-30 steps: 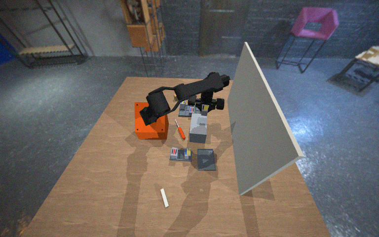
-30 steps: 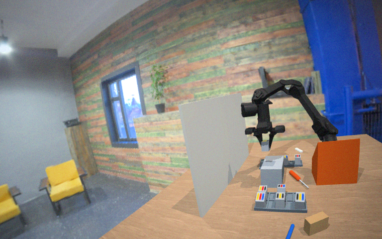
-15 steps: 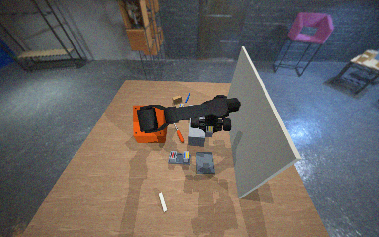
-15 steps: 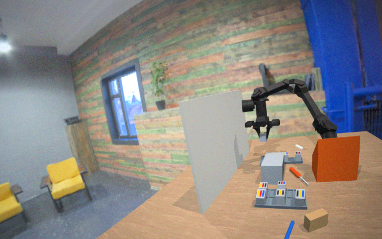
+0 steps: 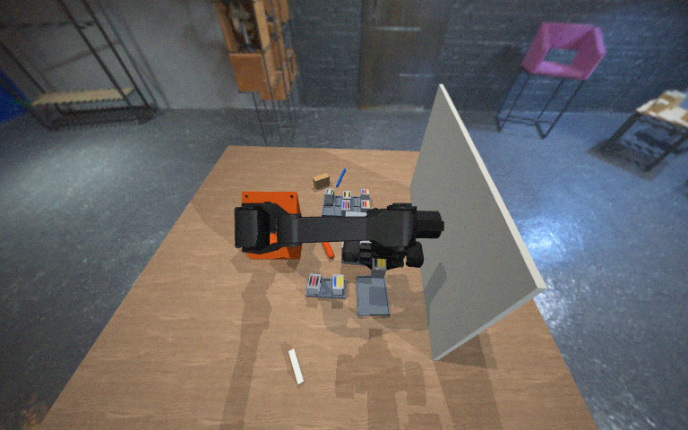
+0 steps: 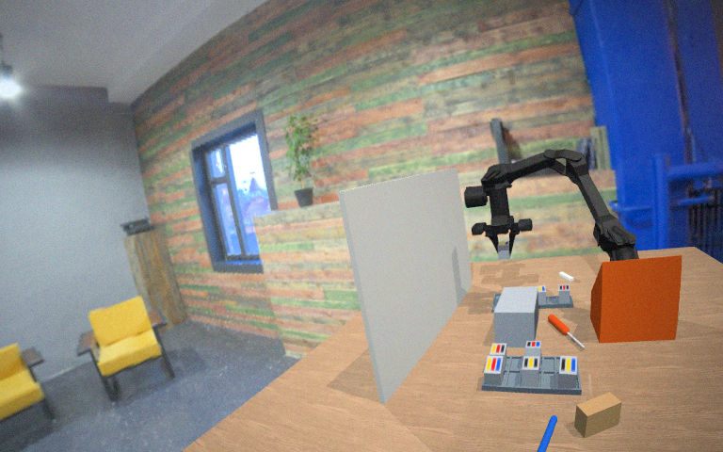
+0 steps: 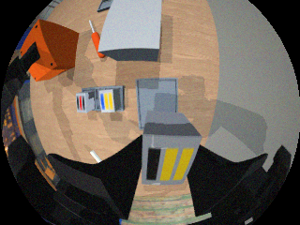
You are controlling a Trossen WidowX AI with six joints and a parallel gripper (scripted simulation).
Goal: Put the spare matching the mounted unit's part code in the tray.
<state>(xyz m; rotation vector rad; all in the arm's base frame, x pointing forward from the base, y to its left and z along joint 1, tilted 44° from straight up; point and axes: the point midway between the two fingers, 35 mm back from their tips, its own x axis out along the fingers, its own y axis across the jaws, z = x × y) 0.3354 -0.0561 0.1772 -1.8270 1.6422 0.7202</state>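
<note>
My gripper tip is 16 cm above the grey tray. From my gripper tip the other things lie so: grey panel (18 cm to the left, 17 cm ahead, 6 cm above); then grey spare (2 cm above); then grey mounted unit (19 cm to the left, 12 cm below, 6 cm behind).
</note>
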